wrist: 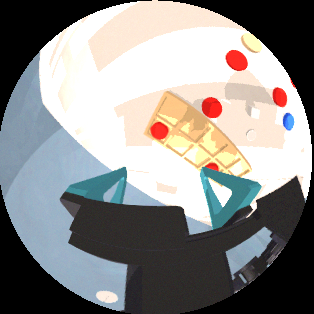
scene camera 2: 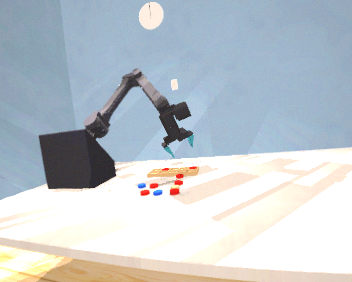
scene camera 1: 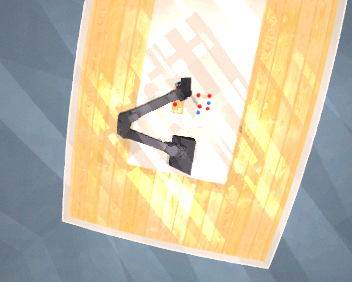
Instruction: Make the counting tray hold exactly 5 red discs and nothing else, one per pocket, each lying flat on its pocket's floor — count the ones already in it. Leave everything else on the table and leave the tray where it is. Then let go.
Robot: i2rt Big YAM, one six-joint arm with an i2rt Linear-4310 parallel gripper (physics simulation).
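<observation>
The wooden counting tray (scene camera 1: 174, 111) (scene camera 2: 150, 174) (wrist: 172, 106) lies on the table with a red disc (scene camera 2: 165, 169) (wrist: 159, 130) in one pocket and another red disc (scene camera 2: 193, 168) (wrist: 212, 166) in a second, partly hidden by a finger in the wrist view. A red disc (scene camera 2: 179, 176) (wrist: 212, 107) lies outside, close beside the tray. More loose red discs lie farther off, among them one red disc (scene camera 1: 198, 95) (scene camera 2: 178, 182) (wrist: 236, 60) and another red disc (scene camera 1: 199, 106) (scene camera 2: 154, 185) (wrist: 280, 97). My gripper (scene camera 2: 182, 152) (wrist: 164, 170) is open and empty, raised above the tray.
Two blue discs, one blue disc (scene camera 1: 198, 112) (scene camera 2: 142, 185) (wrist: 288, 121) and another blue disc (scene camera 1: 208, 103) (scene camera 2: 158, 192), lie among the loose reds. A cream disc (scene camera 1: 204, 96) (scene camera 2: 175, 187) (wrist: 252, 42) lies there too. A small white block (wrist: 255, 112) and a pale disc (wrist: 251, 135) lie near the tray.
</observation>
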